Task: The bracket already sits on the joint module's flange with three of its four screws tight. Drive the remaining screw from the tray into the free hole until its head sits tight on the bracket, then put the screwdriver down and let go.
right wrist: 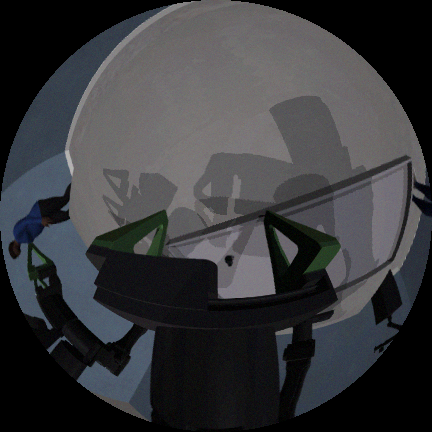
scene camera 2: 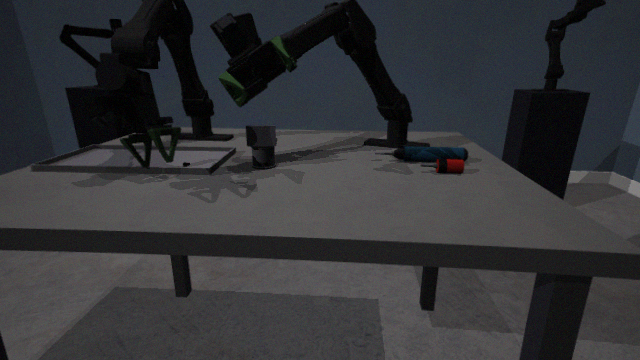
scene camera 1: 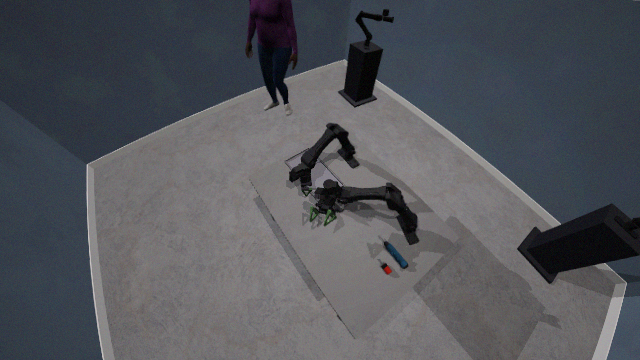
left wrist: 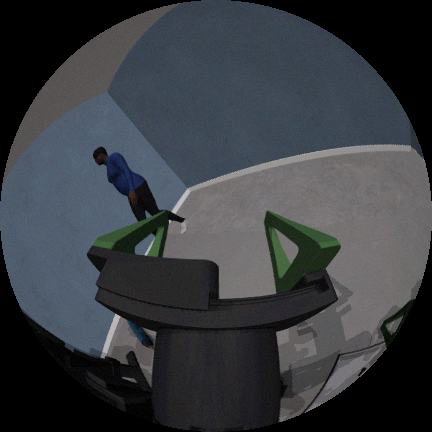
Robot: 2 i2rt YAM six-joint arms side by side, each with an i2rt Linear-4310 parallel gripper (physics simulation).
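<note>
My left gripper (scene camera 1: 321, 217) (scene camera 2: 260, 72) (left wrist: 216, 215) is open and empty, high above the table. My right gripper (scene camera 1: 306, 191) (scene camera 2: 158, 163) (right wrist: 215, 215) is open and empty, low over the tray (scene camera 2: 222, 161) (right wrist: 345, 180). A small dark screw (scene camera 2: 186, 164) (right wrist: 229, 260) lies in the tray. The grey bracket (scene camera 2: 261, 136) sits on the dark upright joint module (scene camera 2: 263, 158), right of the tray in scene camera 2; its screws and free hole cannot be made out. A blue-handled screwdriver (scene camera 1: 396, 254) (scene camera 2: 434, 154) (left wrist: 140, 334) lies on the table, apart from both grippers.
A short red-handled screwdriver (scene camera 1: 386, 269) (scene camera 2: 451, 166) lies beside the blue one. A person (scene camera 1: 274, 45) stands on the floor beyond the table; another in blue (left wrist: 125, 175) shows in the left wrist view. Dark pedestals (scene camera 1: 363, 72) (scene camera 2: 545, 135) carry further arms off the table.
</note>
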